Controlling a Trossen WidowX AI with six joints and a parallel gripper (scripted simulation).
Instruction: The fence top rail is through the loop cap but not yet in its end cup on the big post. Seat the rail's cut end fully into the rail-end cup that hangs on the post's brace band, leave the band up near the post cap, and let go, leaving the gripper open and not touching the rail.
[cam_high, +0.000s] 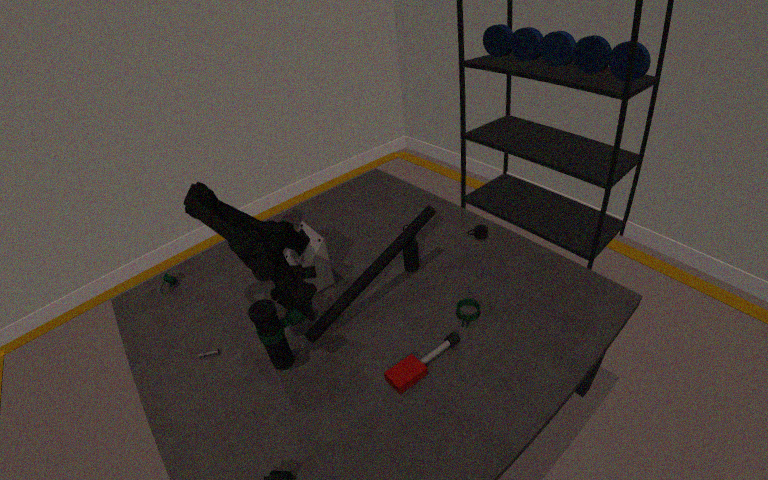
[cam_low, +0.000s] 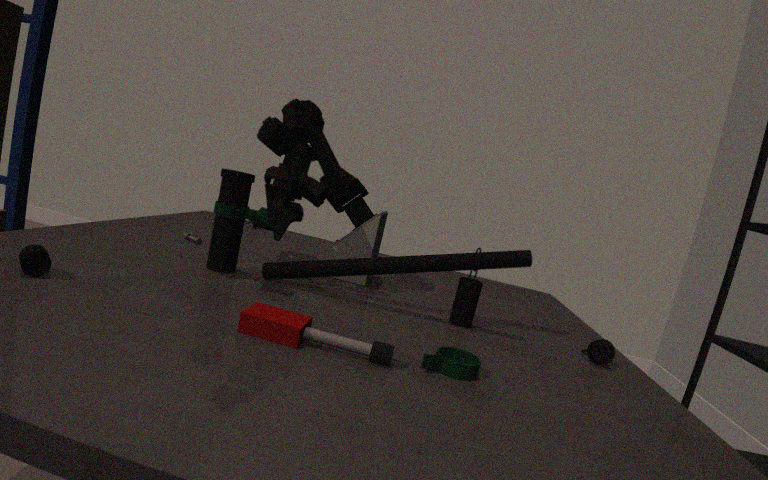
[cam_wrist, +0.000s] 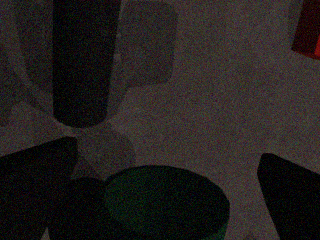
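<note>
Right now my gripper tip is 4 cm to the left of the green rail-end cup, 2 cm below it and 1 cm past it. From my gripper tip the other things lie so: green band 40 cm to the left, 17 cm ahead, 9 cm below; then small bolt 28 cm to the right, 14 cm behind, 9 cm below; then small post 40 cm to the left, 11 cm behind.
</note>
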